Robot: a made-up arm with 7 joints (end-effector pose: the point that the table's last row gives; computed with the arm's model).
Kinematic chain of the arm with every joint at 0, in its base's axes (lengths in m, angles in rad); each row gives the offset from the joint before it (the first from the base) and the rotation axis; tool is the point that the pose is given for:
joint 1: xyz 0 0 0.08 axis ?
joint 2: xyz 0 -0.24 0.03 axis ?
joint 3: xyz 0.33 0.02 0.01 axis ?
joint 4: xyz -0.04 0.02 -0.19 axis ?
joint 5: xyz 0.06 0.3 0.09 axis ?
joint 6: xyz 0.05 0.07 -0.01 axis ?
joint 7: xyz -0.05 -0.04 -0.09 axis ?
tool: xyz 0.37 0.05 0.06
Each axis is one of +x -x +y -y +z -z.
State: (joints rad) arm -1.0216 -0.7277 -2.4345 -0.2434 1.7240 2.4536 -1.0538
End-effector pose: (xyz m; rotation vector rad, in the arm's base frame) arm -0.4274 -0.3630 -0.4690 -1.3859 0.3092 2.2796
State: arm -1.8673 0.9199 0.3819 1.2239 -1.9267 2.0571 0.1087
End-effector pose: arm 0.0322 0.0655 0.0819 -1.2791 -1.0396 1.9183
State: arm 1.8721 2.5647 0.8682 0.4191 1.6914 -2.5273 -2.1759
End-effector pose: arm -0.1617 -0.5370 0.0280 1.0893 -2.6470 -0.8702
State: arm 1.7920 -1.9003 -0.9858 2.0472 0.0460 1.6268 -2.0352
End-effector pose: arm 0.3185 -0.2128 0.3559 -1.4729 -0.9582 -0.8505
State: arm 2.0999 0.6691 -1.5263 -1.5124 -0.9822 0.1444 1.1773
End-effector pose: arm 0.1415 0.8736 -0.2458 -1.7614 -0.9005 1.5179
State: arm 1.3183 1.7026 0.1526 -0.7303 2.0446 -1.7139 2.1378
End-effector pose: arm -0.1870 0.4064 0.4403 -0.4550 0.3834 1.5735
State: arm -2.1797 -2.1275 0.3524 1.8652 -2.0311 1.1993 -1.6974
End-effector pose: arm 0.3331 -0.1777 0.2024 1.4046 -1.3524 0.5438
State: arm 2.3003 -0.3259 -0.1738 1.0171 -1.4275 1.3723 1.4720
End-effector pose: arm -0.2270 -0.2673 0.0361 2.3108 -1.3916 1.2927
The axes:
joint 1: +z
joint 2: -y
joint 3: +x
joint 4: -y
joint 5: -z
joint 6: -y
joint 7: -x

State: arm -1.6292 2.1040 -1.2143 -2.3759 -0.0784 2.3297 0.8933
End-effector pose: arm -0.4796 -0.1312 0.8860 1.5256 0.0351 1.8480
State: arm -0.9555 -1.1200 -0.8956 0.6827 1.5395 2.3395 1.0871
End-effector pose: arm 0.1163 0.1936 -0.1278 2.4844 1.2842 0.7585
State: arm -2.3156 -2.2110 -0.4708 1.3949 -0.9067 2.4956 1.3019
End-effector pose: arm 0.0805 0.1961 0.3730 1.0292 1.0766 2.7607
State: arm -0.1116 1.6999 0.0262 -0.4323 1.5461 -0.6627 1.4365
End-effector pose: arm 0.3827 -0.1505 0.5088 -0.0304 0.2112 -0.9979
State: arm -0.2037 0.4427 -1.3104 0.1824 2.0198 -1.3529 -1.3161
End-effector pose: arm 0.3250 -0.6455 -0.0462 1.6227 -1.7749 -0.8823
